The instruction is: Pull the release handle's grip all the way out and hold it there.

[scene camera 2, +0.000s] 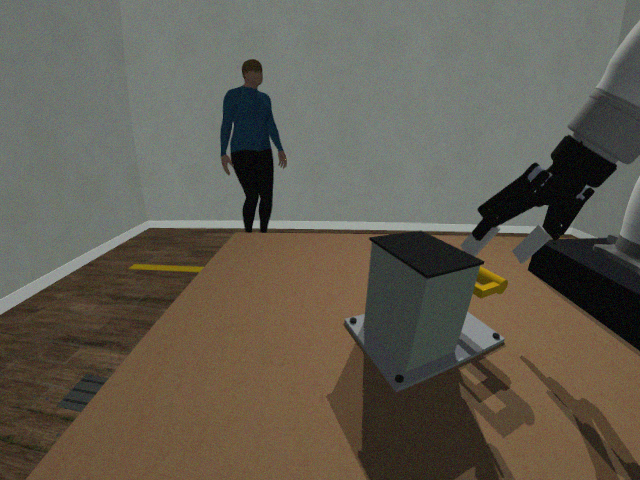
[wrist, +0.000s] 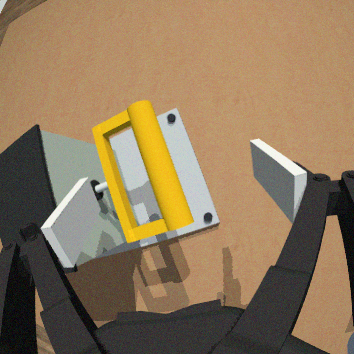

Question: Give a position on a base plate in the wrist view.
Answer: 190,176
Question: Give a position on a base plate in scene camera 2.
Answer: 476,337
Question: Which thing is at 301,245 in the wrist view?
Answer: My gripper.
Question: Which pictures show my gripper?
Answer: Scene camera 2 and the wrist view: all of them.
